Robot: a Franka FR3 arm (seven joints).
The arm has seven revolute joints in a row. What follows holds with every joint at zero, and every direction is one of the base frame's.
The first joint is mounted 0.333 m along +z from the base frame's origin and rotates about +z.
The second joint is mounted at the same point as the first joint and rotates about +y.
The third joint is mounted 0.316 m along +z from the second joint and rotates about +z.
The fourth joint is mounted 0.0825 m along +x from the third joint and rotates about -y.
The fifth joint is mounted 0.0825 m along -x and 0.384 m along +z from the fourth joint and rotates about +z.
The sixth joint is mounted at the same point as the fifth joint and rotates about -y.
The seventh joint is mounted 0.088 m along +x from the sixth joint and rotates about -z.
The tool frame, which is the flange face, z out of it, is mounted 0.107 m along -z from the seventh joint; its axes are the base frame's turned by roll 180, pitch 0 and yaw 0 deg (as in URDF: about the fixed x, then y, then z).
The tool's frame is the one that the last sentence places.
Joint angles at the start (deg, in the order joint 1, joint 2, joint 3, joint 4, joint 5, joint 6, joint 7):
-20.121 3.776 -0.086 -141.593 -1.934 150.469 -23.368
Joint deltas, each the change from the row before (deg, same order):
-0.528 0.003 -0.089 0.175 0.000 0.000 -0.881
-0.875 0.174 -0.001 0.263 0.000 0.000 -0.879
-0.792 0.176 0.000 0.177 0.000 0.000 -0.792
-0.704 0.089 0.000 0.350 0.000 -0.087 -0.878
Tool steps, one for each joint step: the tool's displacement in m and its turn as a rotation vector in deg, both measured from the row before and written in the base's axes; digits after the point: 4 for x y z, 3 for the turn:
-0.0008 -0.0053 0.0011 -0.135 -0.117 0.260
-0.0013 -0.0075 0.0003 -0.104 -0.039 -0.001
-0.0016 -0.0066 -0.0003 -0.065 0.040 -0.004
-0.0005 -0.0063 0.0014 -0.141 -0.113 0.168

